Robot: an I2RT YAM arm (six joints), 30 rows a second.
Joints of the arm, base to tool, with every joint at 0 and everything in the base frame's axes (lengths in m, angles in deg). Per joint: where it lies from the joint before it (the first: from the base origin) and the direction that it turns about. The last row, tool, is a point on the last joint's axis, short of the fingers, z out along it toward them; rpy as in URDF.
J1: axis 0 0 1 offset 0 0 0.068
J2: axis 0 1 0 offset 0.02 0.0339 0.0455
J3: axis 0 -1 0 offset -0.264 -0.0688 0
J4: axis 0 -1 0 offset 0.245 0.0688 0.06
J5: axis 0 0 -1 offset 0.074 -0.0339 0.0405
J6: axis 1 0 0 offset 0.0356 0 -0.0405
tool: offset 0 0 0 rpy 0 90 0
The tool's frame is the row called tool.
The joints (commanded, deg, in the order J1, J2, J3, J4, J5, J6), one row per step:
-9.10 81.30 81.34 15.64 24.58 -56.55
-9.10 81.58 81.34 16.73 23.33 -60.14
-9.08 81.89 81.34 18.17 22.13 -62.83
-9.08 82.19 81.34 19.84 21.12 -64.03
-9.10 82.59 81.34 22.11 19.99 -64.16
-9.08 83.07 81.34 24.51 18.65 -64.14
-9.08 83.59 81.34 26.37 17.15 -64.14
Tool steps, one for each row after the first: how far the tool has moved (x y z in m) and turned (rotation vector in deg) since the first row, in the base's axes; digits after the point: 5 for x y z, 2 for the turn. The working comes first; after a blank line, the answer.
Tool pose at each row, in the base's axes (x y z in m, rotation vector in deg; the steps are taken from these numbers as rounded here):
0.32098 -0.06641 0.46338 -10.98 81.35 -70.86
0.32252 -0.06594 0.46391 -14.25 80.28 -73.13
0.32402 -0.06537 0.46489 -16.62 78.78 -74.74
0.32519 -0.06496 0.46630 -17.55 77.08 -75.30
0.32650 -0.06462 0.46820 -17.53 74.84 -75.01
0.32819 -0.06398 0.46986 -17.60 72.44 -74.47
0.33041 -0.06344 0.47033 -18.14 70.50 -73.84

0.00154 0.00047 0.00053 -3.35 1.19 0.29
0.00304 0.00104 0.00151 -6.07 1.53 0.71
0.00421 0.00145 0.00292 -7.58 0.81 1.26
0.00552 0.00179 0.00482 -8.39 -0.97 2.14
0.00721 0.00243 0.00648 -9.19 -2.87 3.29
0.00943 0.00297 0.00695 -9.99 -4.19 4.58

